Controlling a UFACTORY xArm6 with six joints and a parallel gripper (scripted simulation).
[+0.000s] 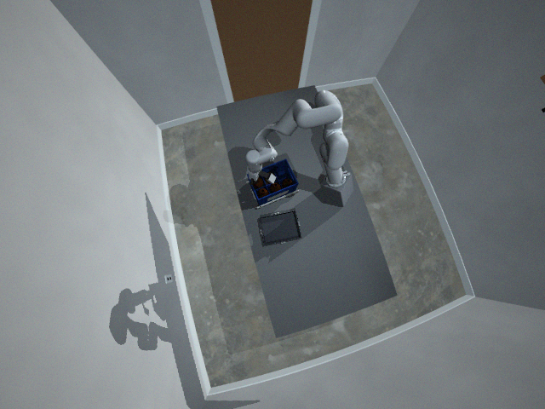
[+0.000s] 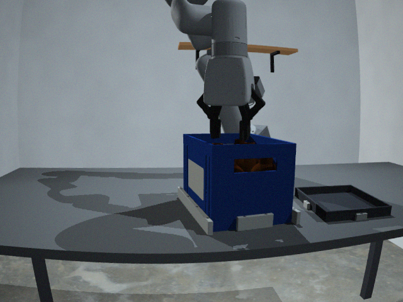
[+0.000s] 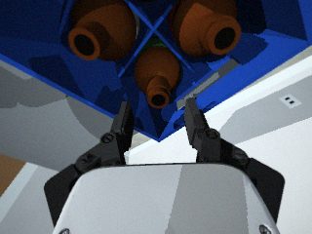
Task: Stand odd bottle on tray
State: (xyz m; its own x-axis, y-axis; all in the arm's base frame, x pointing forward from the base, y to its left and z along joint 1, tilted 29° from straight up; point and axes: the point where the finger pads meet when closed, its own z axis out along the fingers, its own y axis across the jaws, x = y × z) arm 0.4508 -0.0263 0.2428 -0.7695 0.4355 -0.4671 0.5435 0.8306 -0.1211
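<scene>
Right now the bottle is 9 cm behind my hand, 1 cm to the right of it and 11 cm below it. The rest, counted from my hand: blue crate 9 cm behind, 3 cm to the left, 11 cm below; then dark tray 7 cm behind, 32 cm to the left, 19 cm below.
</scene>
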